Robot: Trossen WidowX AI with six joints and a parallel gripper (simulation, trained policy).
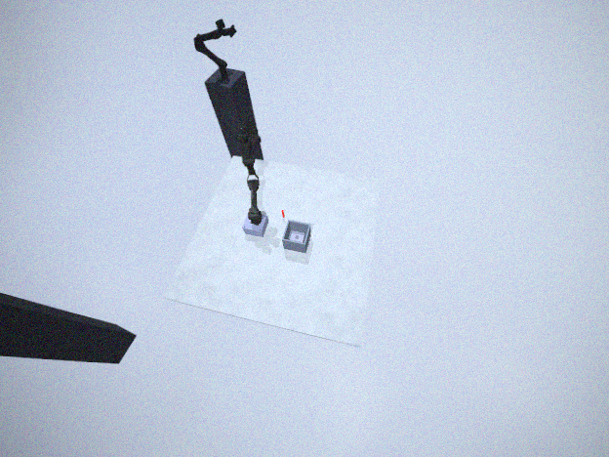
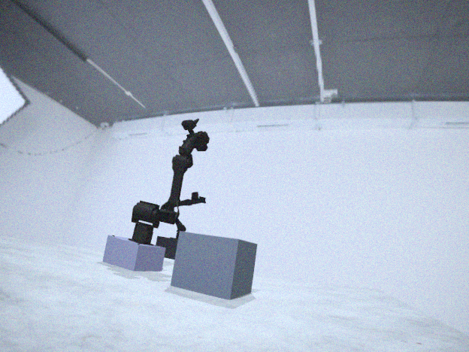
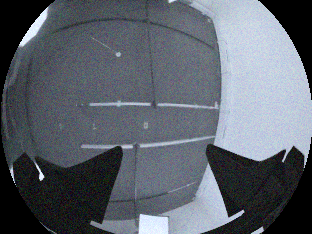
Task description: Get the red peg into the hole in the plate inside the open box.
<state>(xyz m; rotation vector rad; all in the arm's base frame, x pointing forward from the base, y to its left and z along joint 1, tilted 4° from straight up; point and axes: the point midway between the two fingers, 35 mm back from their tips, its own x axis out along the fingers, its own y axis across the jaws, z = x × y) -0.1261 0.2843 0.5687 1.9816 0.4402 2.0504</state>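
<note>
Now: the red peg 230 mm ahead of my gripper tip, 150 mm to the right of it and 660 mm below it.
</note>
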